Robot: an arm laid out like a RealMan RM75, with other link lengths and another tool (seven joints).
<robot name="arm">
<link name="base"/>
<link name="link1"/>
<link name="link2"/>
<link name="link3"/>
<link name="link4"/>
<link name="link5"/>
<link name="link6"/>
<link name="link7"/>
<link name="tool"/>
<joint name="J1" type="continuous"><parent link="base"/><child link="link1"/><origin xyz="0.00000 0.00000 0.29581"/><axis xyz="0 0 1"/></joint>
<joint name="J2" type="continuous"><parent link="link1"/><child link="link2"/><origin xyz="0.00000 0.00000 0.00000"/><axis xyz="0 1 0"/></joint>
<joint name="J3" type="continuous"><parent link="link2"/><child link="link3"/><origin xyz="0.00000 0.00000 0.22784"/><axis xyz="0 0 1"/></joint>
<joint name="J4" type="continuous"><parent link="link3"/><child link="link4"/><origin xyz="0.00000 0.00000 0.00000"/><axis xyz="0 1 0"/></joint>
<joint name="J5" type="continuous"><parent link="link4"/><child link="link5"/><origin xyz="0.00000 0.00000 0.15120"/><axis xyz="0 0 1"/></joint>
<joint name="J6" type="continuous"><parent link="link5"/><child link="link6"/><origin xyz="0.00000 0.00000 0.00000"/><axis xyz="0 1 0"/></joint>
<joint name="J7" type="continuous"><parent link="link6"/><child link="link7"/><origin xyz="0.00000 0.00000 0.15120"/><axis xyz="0 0 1"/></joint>
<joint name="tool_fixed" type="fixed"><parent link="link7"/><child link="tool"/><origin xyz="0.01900 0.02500 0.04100" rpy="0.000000 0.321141 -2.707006"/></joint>
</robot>
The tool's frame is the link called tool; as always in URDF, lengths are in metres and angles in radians. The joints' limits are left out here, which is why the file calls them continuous.
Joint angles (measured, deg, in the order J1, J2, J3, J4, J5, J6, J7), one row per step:
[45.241, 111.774, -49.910, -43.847, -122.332, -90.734, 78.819]
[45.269, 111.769, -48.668, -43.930, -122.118, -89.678, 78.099]
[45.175, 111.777, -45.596, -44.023, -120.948, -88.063, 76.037]
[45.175, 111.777, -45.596, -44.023, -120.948, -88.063, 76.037]
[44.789, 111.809, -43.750, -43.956, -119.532, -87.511, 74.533]
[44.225, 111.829, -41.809, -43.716, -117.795, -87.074, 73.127]
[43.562, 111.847, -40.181, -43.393, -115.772, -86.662, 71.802]
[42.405, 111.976, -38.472, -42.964, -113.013, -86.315, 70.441]
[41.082, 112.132, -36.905, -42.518, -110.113, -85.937, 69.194]
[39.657, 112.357, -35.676, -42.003, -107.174, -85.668, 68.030]
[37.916, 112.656, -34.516, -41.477, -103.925, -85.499, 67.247]
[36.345, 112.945, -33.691, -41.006, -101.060, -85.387, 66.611]
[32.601, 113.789, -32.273, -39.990, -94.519, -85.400, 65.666]
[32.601, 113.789, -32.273, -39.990, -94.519, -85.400, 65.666]
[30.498, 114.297, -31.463, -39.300, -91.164, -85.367, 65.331]
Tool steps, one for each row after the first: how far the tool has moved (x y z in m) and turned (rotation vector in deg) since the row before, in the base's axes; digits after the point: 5 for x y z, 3 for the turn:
[-0.00110, 0.00644, 0.00240, 2.058, 0.673, 0.131]
[-0.00394, 0.01228, 0.00650, 4.293, 2.327, 0.583]
[0.00000, 0.00000, 0.00000, 0.000, 0.000, 0.000]
[-0.00261, 0.00533, 0.00430, 2.386, 2.050, 0.380]
[-0.00225, 0.00459, 0.00489, 2.386, 2.437, 0.031]
[-0.00199, 0.00382, 0.00488, 2.265, 2.485, -0.042]
[-0.00119, 0.00268, 0.00562, 2.505, 3.245, -0.458]
[-0.00002, 0.00221, 0.00616, 2.585, 3.243, -0.720]
[0.00084, 0.00086, 0.00553, 2.318, 3.113, -0.796]
[0.00202, -0.00033, 0.00617, 2.275, 3.518, -1.308]
[0.00239, -0.00087, 0.00537, 1.935, 2.968, -1.182]
[0.00680, -0.00440, 0.01191, 4.048, 6.730, -2.939]
[0.00000, 0.00000, 0.00000, 0.000, 0.000, 0.000]
[0.00562, -0.00307, 0.00661, 2.184, 3.598, -2.014]

